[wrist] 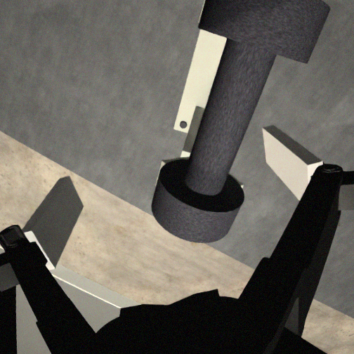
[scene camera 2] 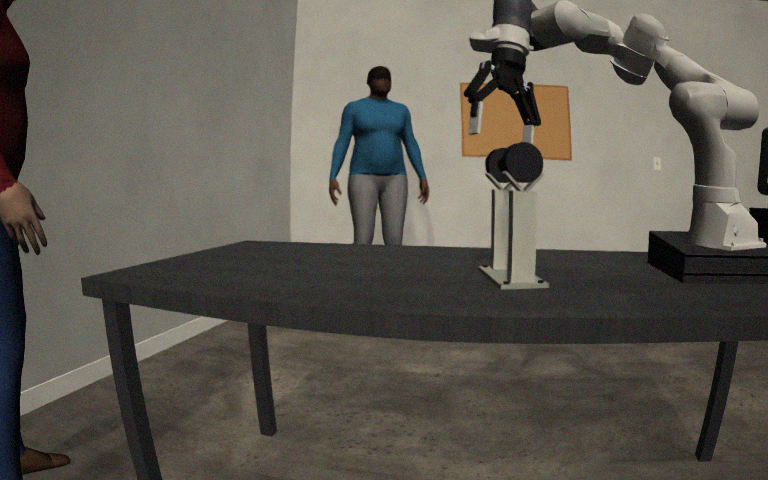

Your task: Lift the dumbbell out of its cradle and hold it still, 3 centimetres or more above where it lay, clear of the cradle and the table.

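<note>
A dark dumbbell (scene camera 2: pixel 524 162) (wrist: pixel 227 110) with two round ends lies level in the V-shaped tops of a pale cradle (scene camera 2: pixel 523 237) (wrist: pixel 199 75), whose base stands on the dark table (scene camera 2: pixel 339 283) (wrist: pixel 90 75). My gripper (scene camera 2: pixel 501 127) (wrist: pixel 167 168) is wide open and empty, a little above the dumbbell. In the scene view one fingertip is just above or behind the dumbbell's discs; which of these I cannot tell. In the wrist view the near end of the dumbbell shows between the fingers, closer to the right one, and the bar runs up and away to the upper right.
The arm's base stands on a black block (scene camera 2: pixel 668 260) at the table's right. A person in a blue top (scene camera 2: pixel 378 135) stands behind the table, and another person in red (scene camera 2: pixel 12 107) stands at the far left. An orange board (scene camera 2: pixel 557 124) hangs on the wall behind the gripper.
</note>
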